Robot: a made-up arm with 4 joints.
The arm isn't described. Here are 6 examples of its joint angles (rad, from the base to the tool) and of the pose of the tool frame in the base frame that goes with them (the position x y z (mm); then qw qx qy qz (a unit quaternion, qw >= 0)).
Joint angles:
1: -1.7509 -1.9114 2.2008 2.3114
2: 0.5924 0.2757 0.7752 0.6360
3: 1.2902 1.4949 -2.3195 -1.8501
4: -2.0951 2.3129 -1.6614 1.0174
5: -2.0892 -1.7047 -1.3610 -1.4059
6: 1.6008 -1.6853 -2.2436 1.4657
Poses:
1: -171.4 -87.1 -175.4 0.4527 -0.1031 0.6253 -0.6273
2: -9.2 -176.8 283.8 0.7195 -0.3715 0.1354 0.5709
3: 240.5 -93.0 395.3 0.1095 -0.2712 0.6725 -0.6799
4: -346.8 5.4 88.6 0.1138 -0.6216 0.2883 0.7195
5: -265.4 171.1 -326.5 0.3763 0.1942 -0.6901 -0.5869
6: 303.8 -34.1 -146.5 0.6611 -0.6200 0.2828 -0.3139
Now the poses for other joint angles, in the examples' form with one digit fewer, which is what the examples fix.
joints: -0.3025 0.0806 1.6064 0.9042
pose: -168 -24 159 0.654 -0.576 0.431 0.233
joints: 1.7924 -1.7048 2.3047 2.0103
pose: 141 94 -169 0.564 -0.631 -0.239 0.476
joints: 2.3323 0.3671 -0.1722 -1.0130
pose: 374 43 329 0.784 -0.189 0.066 0.588
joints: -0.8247 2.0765 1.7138 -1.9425
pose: 127 -244 302 0.702 -0.624 0.275 -0.205
